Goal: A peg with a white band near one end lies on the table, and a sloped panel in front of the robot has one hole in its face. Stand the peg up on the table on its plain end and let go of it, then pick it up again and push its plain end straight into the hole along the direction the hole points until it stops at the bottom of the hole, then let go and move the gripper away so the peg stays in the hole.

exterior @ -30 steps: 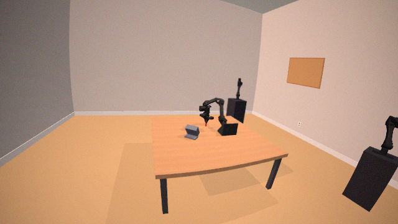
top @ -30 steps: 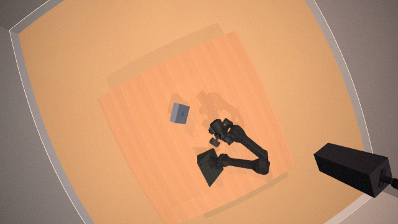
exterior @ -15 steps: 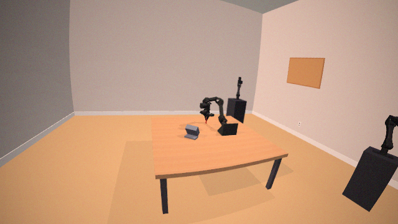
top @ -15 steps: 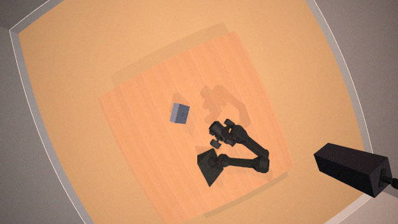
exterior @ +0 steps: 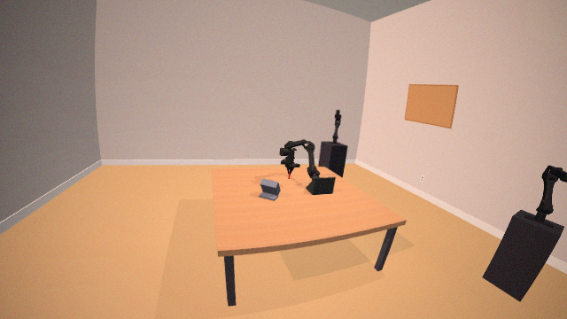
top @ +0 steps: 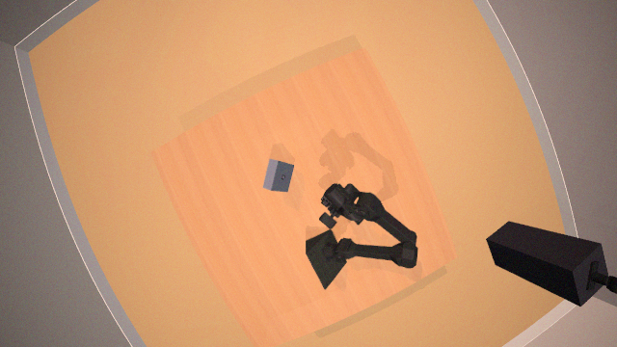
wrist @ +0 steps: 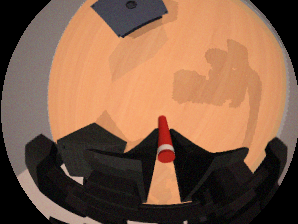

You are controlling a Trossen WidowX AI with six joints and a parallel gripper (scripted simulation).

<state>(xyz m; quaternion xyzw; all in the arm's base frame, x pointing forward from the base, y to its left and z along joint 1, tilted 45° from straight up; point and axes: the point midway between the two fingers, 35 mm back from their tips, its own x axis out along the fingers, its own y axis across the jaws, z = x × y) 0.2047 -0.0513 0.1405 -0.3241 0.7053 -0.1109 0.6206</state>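
Now: gripper tip 220 mm short of the sloped panel, 150 mm to the right of it and 40 mm above it. The rest, counted from my gripper tip: red peg 20 mm above.
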